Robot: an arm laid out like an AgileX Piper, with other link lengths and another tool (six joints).
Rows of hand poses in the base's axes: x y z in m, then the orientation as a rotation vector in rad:
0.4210 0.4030 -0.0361 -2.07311 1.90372 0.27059
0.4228 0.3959 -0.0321 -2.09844 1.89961 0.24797
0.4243 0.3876 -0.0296 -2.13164 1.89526 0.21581
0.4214 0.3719 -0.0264 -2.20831 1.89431 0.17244
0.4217 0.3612 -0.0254 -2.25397 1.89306 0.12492
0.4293 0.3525 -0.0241 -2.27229 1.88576 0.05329
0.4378 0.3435 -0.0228 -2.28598 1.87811 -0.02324
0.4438 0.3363 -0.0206 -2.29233 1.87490 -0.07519
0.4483 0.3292 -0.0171 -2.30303 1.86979 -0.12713
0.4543 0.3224 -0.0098 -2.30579 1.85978 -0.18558
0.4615 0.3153 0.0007 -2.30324 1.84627 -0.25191
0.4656 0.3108 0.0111 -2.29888 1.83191 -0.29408
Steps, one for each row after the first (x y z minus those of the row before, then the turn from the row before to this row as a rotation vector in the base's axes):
0.0018 -0.0071 0.0040 -0.02198 -0.00523 0.01251
0.0015 -0.0083 0.0025 -0.03055 -0.00723 0.01556
-0.0029 -0.0157 0.0032 -0.06313 0.00659 0.03433
0.0003 -0.0107 0.0010 -0.04625 -0.00715 0.01865
0.0076 -0.0087 0.0013 -0.03704 -0.03344 0.00722
0.0085 -0.0090 0.0013 -0.03734 -0.03695 0.00505
0.0060 -0.0072 0.0022 -0.02520 -0.02481 0.00114
0.0045 -0.0071 0.0035 -0.02767 -0.02292 0.00389
0.0060 -0.0068 0.0073 -0.02428 -0.03146 0.00302
0.0072 -0.0071 0.0105 -0.02421 -0.03868 0.00242
0.0041 -0.0045 0.0104 -0.01204 -0.02806 0.00380

